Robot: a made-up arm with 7 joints. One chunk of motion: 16 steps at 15 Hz.
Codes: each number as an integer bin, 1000 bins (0 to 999) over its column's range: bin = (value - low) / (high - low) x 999, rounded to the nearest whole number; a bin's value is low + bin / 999 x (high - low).
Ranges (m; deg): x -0.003..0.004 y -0.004..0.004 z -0.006..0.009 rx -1.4..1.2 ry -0.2..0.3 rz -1..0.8
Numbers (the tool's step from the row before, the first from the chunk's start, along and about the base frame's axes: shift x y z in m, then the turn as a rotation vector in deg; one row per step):
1: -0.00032 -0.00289 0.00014 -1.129 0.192 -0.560
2: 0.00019 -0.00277 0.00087 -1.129 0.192 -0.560
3: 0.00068 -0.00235 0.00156 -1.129 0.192 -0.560
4: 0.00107 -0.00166 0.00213 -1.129 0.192 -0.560
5: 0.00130 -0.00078 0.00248 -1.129 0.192 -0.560
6: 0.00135 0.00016 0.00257 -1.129 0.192 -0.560
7: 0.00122 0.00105 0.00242 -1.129 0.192 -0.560
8: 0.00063 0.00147 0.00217 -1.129 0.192 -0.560
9: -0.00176 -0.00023 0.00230 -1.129 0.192 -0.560
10: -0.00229 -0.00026 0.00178 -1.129 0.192 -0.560
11: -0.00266 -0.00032 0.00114 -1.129 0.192 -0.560
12: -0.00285 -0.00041 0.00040 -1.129 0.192 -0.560
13: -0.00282 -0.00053 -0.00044 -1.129 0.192 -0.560
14: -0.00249 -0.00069 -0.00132 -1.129 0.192 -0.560
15: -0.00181 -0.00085 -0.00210 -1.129 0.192 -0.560
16: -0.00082 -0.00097 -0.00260 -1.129 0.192 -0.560
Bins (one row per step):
1: 382 139 409 104 783 244
2: 455 154 458 104 783 244
3: 525 206 503 104 783 244
4: 581 292 541 104 783 244
5: 614 402 565 104 783 244
6: 621 519 571 104 783 244
7: 602 631 561 104 783 244
8: 518 683 544 104 783 244
9: 177 471 553 104 783 244
10: 101 467 518 104 783 244
11: 49 460 476 104 783 244
12: 21 448 426 104 783 244
13: 26 433 370 104 783 244
14: 73 413 312 104 783 244
15: 170 393 260 104 783 244
16: 311 378 226 104 783 244

